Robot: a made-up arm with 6 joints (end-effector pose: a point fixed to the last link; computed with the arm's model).
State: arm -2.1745 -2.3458 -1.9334 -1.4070 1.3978 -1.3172
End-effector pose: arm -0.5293 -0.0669 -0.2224 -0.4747 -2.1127 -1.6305
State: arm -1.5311 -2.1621 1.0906 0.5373 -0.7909 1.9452
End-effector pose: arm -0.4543 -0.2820 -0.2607 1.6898 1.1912 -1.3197
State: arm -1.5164 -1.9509 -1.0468 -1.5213 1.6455 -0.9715
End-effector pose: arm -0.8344 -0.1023 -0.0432 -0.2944 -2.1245 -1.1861
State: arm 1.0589 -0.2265 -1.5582 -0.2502 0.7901 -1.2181
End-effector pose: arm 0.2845 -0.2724 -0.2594 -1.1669 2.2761 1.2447
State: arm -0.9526 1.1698 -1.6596 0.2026 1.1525 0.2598
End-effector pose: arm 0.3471 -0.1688 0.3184 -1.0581 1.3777 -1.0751
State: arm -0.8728 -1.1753 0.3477 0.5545 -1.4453 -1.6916
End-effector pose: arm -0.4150 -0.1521 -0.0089 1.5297 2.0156 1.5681
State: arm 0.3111 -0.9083 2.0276 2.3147 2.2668 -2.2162
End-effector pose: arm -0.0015 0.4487 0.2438 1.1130 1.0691 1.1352
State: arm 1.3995 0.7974 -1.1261 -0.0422 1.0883 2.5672
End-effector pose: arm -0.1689 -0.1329 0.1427 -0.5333 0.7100 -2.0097
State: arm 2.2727 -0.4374 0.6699 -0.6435 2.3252 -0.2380
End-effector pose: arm 0.3026 -0.0446 -0.1695 -1.1425 1.0579 -1.3863
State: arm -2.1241 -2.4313 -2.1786 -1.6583 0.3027 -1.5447
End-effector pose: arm -0.5830 0.0485 0.0193 1.7339 1.9057 0.9423
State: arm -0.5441 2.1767 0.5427 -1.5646 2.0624 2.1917
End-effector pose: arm 0.0146 0.0366 -0.8549 1.6466 0.1029 -1.3178
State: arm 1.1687 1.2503 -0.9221 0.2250 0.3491 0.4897
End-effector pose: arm 0.0410 -0.4697 -0.1189 0.9172 -2.8855 0.6311
